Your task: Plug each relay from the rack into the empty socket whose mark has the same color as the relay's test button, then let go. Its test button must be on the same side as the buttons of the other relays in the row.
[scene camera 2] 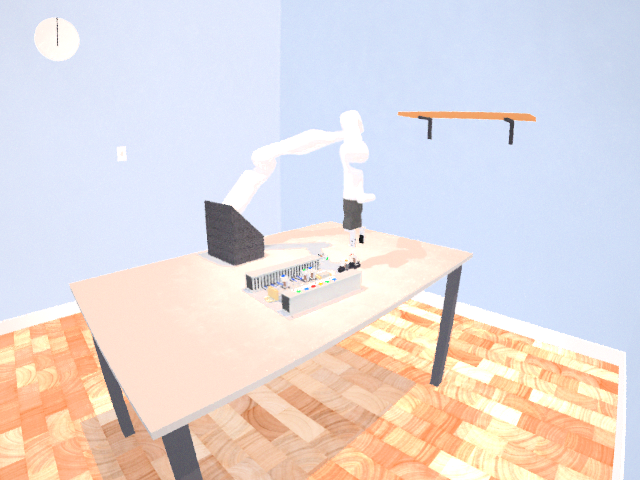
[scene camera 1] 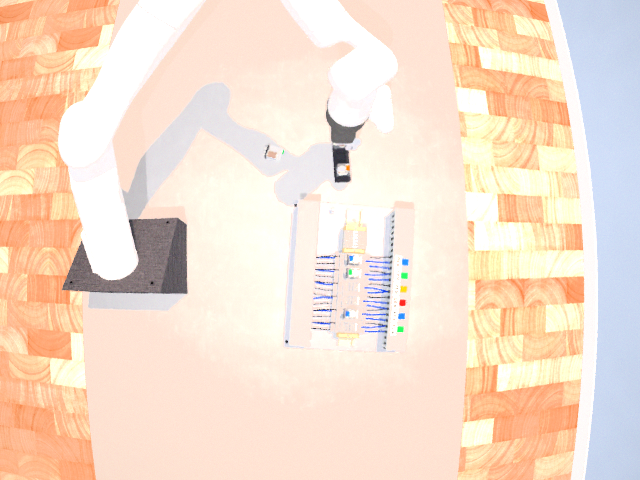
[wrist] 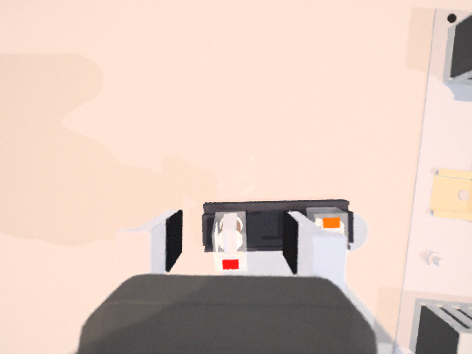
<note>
The pictures show: my gripper, an orange-button relay, a red-button relay, a black rack and a panel.
My gripper is seen too in the wrist view.
</note>
